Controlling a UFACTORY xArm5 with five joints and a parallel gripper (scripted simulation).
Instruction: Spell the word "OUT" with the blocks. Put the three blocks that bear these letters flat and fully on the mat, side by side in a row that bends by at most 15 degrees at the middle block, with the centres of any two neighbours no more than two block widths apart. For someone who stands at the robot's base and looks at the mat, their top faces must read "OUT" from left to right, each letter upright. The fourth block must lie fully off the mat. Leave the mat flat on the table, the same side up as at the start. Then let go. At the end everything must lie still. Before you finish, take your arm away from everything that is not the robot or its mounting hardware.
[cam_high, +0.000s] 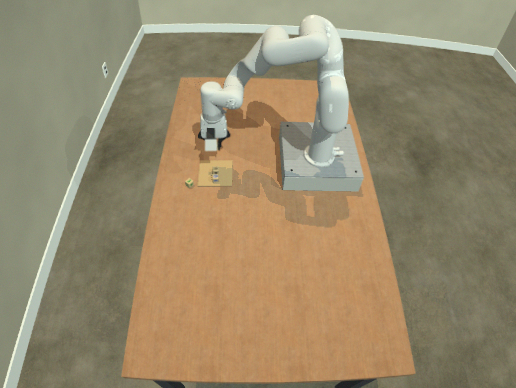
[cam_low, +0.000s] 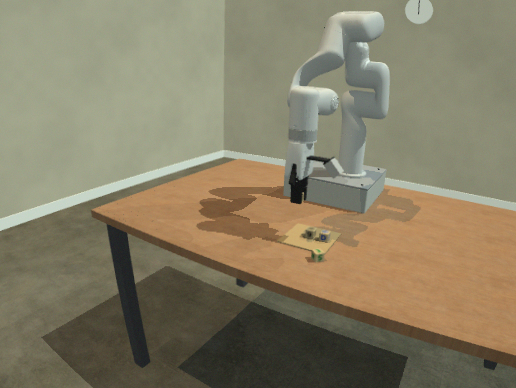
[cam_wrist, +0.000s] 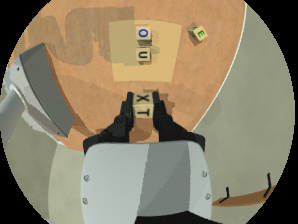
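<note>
Right now the U block is 40 mm to the left of my hand and 110 mm below it. The rest, counted from my hand: tan mat: 40 mm to the left, 120 mm below.
</note>
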